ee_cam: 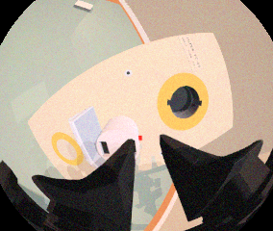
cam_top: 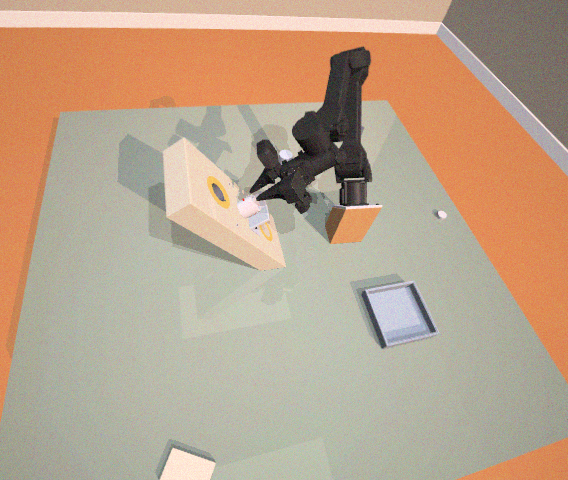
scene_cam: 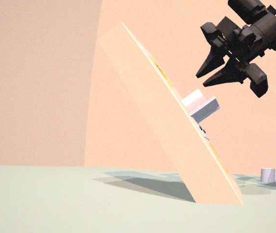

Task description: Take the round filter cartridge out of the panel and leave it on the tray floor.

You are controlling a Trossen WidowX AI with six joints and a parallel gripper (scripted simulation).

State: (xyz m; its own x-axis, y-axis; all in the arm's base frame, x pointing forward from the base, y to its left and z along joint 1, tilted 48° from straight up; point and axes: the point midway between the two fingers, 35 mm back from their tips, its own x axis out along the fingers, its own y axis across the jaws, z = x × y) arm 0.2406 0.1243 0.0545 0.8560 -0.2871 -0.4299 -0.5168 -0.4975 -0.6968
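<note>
My gripper tip is 4 cm above the round filter cartridge. From my gripper tip the other things lie so: grey tray 39 cm behind, 22 cm to the left, 21 cm below; then grey bracket 8 cm below, 1 cm behind; then cream service panel 6 cm below, 5 cm ahead, 1 cm to the left.
</note>
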